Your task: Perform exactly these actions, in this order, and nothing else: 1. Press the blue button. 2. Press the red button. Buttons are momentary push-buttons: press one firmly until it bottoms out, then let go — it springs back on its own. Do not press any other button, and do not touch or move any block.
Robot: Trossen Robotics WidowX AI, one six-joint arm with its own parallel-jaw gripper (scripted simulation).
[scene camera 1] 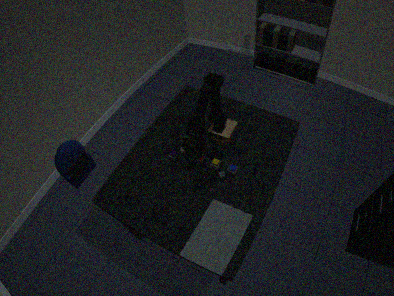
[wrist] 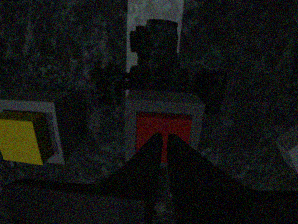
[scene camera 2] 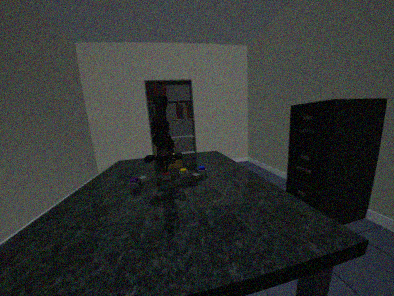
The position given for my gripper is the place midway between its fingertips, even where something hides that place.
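There is a red button (wrist: 147, 123) that I can see, and with it my own gripper (wrist: 164, 140).
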